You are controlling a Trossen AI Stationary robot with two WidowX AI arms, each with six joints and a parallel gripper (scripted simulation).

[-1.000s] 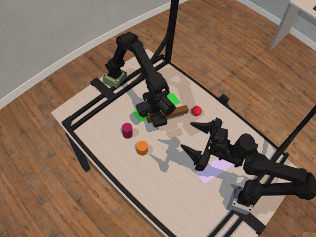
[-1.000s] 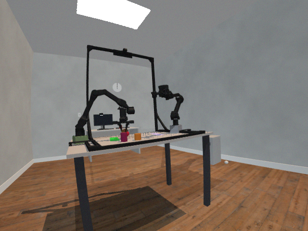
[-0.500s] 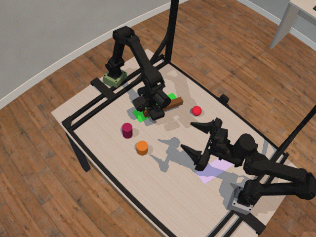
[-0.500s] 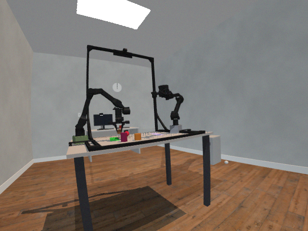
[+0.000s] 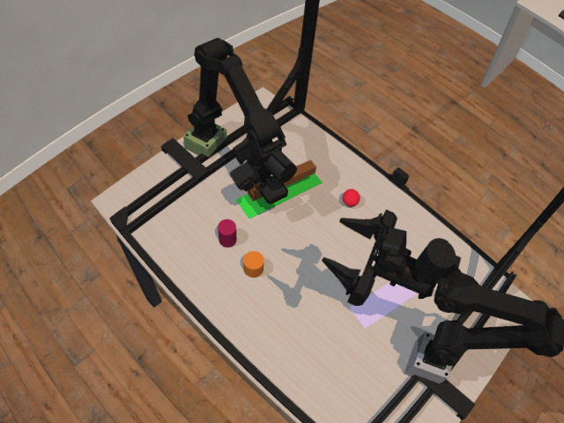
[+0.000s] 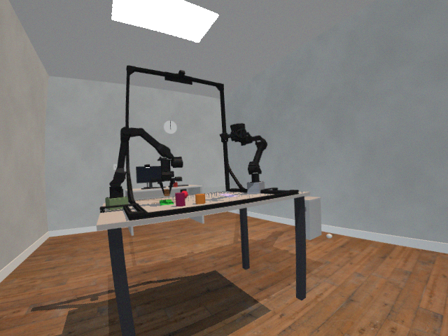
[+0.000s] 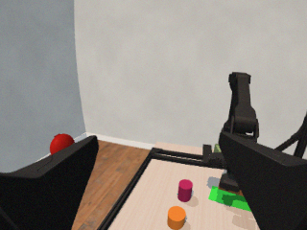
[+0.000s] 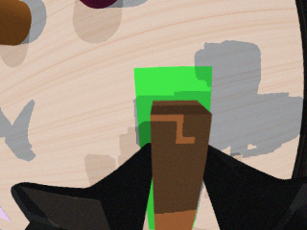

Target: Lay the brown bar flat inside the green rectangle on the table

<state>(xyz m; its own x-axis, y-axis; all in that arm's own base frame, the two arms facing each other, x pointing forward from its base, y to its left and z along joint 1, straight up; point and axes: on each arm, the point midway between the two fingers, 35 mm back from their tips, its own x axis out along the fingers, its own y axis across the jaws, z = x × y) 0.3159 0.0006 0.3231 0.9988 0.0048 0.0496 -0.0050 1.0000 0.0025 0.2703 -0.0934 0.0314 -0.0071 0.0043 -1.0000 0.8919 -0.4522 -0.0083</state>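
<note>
Now: right hand 70 mm past the brown bar, 30 mm above it and 10 mm to the right of it. The rest, counted from my right hand: green rectangle: 90 mm below, 70 mm behind, 10 mm to the left; then maroon cylinder: 150 mm ahead, 60 mm below, 40 mm to the left; then orange cylinder: 160 mm to the left, 150 mm ahead, 70 mm below.
</note>
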